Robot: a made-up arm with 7 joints.
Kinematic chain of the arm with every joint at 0, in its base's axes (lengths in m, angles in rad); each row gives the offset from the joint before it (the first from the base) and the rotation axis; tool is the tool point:
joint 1: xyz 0 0 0.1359 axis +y
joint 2: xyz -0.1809 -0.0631 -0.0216 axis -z
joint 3: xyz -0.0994 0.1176 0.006 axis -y
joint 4: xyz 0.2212 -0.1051 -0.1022 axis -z
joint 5: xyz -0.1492 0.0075 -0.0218 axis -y
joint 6: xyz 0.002 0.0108 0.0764 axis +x
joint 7: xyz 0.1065 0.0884 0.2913 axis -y
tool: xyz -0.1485 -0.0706 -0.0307
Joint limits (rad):
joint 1: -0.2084..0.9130
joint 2: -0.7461..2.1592
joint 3: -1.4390..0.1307
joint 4: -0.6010..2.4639
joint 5: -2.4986..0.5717
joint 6: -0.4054..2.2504
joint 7: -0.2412..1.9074
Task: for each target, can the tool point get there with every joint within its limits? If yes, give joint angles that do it. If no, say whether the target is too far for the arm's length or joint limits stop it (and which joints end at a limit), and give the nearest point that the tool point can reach.
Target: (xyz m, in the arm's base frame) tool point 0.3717 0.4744 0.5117
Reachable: no: joint limits stop it (at a limit: joint 1, joint 2, joint 3, joint 7) | nearest point 0.1533 0.3450 0.3410 | short by 0.306 m
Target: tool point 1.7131 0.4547 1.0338
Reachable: no: too far | nearest point 0.3191 0.0766 0.3031 | short by 1.619 m
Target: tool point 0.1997 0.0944 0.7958
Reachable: no: joint limits stop it (at a limit: joint 1, joint 2, joint 3, joint 7) | nearest point 0.0008 0.0985 0.5395 | short by 0.324 m
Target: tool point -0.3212 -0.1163 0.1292
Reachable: yes | joints 0.5755 1.3572 -0.1469 0.2820 -0.6402 1.8582 1.3438
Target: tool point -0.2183 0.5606 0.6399
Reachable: no: joint limits stop it (at a limit: joint 2, joint 3, joint 5, joint 6, joint 7) | nearest point -0.1494 0.3461 0.4809 | short by 0.276 m
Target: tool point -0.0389 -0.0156 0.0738
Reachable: yes | joints 0.0165 1.4555 -0.3009 1.7593 -0.4025 1.4941 0.5763
